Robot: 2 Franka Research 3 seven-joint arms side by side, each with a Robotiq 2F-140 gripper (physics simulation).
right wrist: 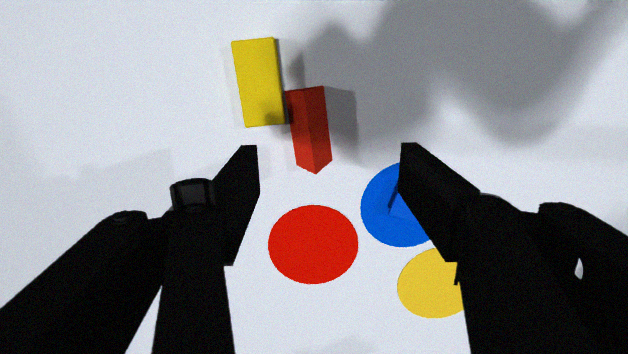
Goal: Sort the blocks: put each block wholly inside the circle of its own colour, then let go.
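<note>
My right gripper [329, 168] is open and empty above the table, its fingertips wide apart. Beyond and between the fingertips, a long red block [305, 120] lies outside the circles. A yellow block [257, 82] lies close on its left, also outside the circles; whether they touch is unclear. The red circle [313, 245] is between the fingers, lower in the view. The blue circle [375, 210] is partly behind the right-hand finger, with a blue block's edge [403, 210] showing on it; the rest of that block is hidden. The yellow circle [425, 290] is partly hidden too. My left gripper does not show.
The blocks and circles are on a white table top [100, 75]. The red block stands close above the red circle in the view. Broad grey shadows fall across the upper right.
</note>
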